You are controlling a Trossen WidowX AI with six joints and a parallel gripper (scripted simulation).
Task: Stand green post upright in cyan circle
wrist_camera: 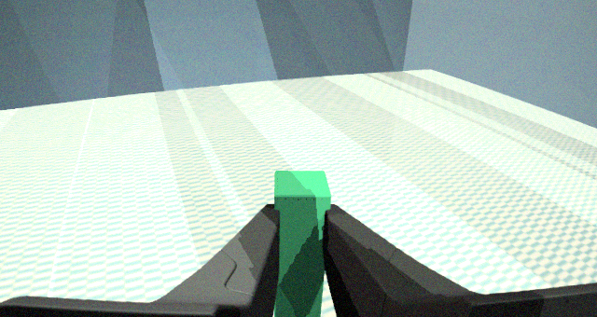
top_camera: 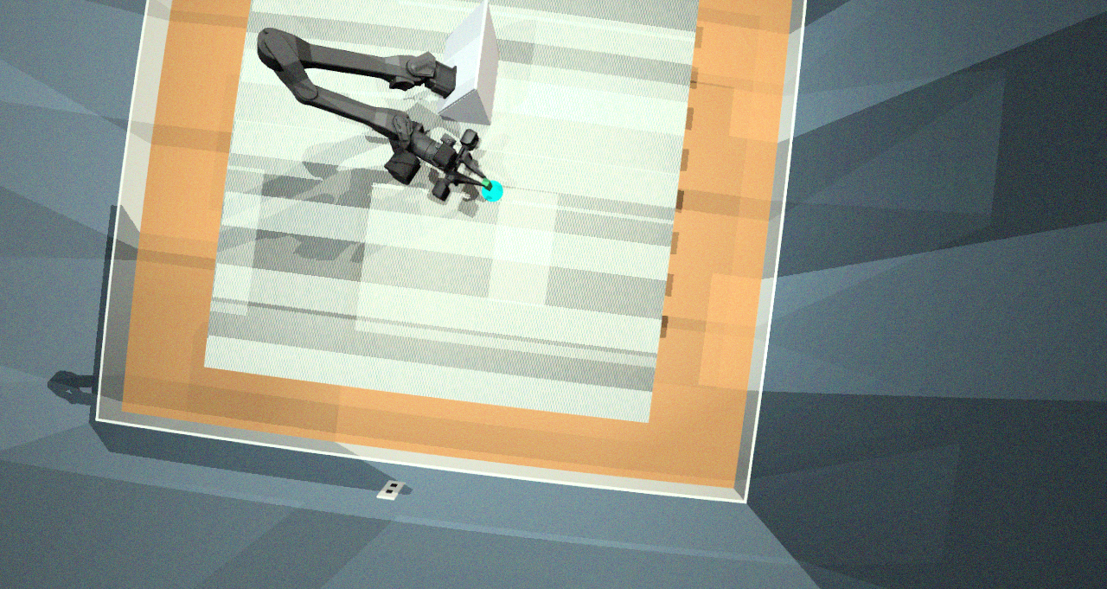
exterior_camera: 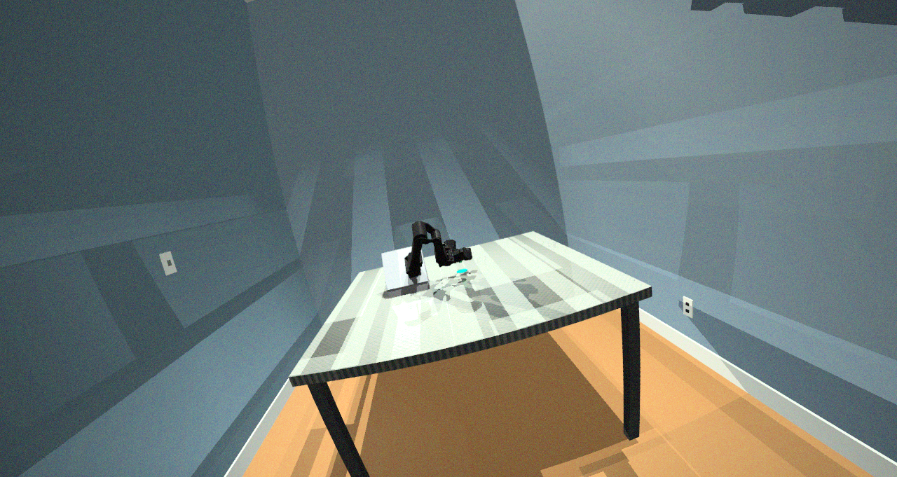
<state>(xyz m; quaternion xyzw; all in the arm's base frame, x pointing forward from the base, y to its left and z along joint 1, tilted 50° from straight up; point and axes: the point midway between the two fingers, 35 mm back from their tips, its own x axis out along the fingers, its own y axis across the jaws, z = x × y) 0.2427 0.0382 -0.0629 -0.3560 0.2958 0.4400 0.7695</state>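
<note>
The cyan circle is 10 cm below my gripper tip. The rest, counted from my gripper tip: green post (2 cm below).
</note>
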